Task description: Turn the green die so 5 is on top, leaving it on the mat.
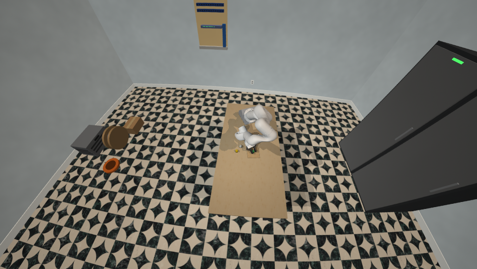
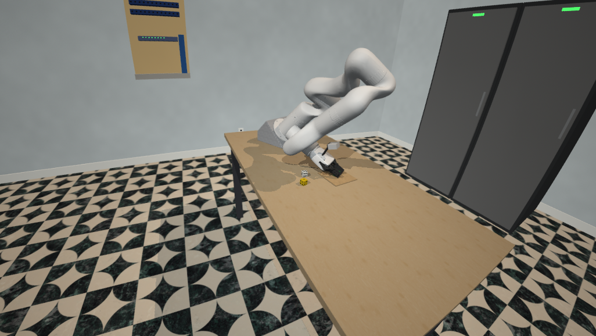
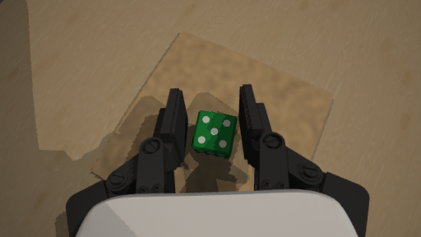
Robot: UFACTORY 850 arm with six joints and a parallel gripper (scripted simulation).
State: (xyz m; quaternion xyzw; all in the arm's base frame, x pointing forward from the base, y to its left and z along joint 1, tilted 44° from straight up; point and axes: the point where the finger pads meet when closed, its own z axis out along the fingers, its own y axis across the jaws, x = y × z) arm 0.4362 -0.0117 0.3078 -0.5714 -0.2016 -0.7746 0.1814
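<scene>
Right now the green die is 1 cm below my hand. From my hand the other things lie so: white die (16 cm to the right, 5 cm behind, 2 cm below); then yellow die (19 cm to the right, 3 cm ahead, 2 cm below); then tan mat (3 cm below).
</scene>
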